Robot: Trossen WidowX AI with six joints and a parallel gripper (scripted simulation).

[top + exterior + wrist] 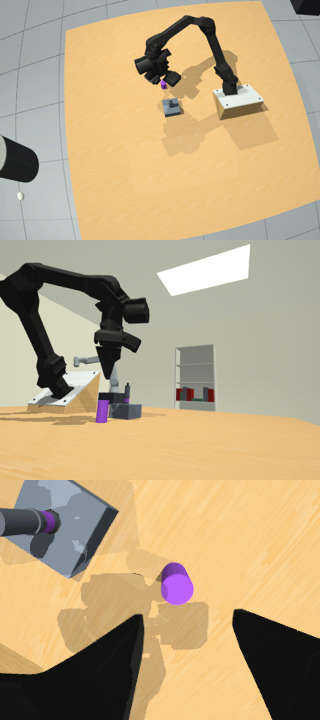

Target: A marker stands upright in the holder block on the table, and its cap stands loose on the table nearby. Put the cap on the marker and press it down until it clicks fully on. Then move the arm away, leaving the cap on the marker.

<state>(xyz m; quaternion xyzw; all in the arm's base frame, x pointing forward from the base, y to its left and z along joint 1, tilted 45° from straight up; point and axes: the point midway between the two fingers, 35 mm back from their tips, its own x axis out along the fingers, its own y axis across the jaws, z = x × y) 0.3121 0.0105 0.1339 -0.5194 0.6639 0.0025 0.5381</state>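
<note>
Now: the purple cap 80 mm below my gripper tip. The rest, counted from my gripper tip: holder block (30 mm behind, 120 mm to the left, 90 mm below).
</note>
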